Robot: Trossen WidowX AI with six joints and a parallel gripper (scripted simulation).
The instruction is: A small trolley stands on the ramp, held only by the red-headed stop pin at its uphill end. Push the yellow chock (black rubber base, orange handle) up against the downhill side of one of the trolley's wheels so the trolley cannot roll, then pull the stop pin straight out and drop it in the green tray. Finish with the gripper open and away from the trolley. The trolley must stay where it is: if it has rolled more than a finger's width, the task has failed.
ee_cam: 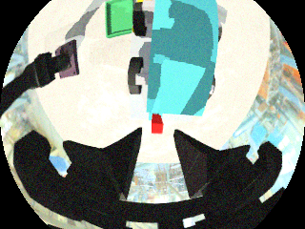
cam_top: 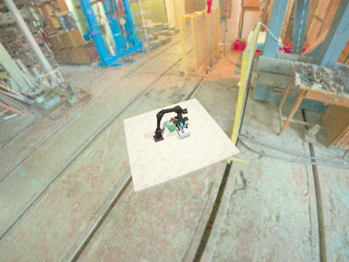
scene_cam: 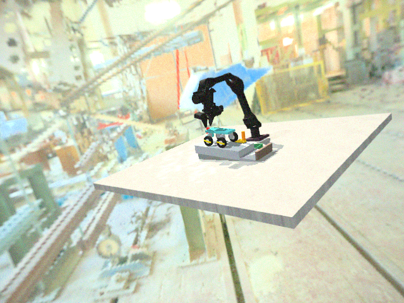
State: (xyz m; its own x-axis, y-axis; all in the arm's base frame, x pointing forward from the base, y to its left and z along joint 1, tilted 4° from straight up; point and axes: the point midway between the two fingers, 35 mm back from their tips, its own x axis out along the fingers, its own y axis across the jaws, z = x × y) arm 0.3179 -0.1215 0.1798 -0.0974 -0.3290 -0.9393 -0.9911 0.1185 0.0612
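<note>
Now: gripper tip 10 mm to the left of the red-headed stop pin and 40 mm above it. The rest, counted from my gripper tip: trolley (30 mm ahead, 90 mm to the left, 60 mm below); then grey ramp (30 mm ahead, 100 mm to the left, 130 mm below); then yellow chock (20 mm behind, 190 mm to the left, 90 mm below).
</note>
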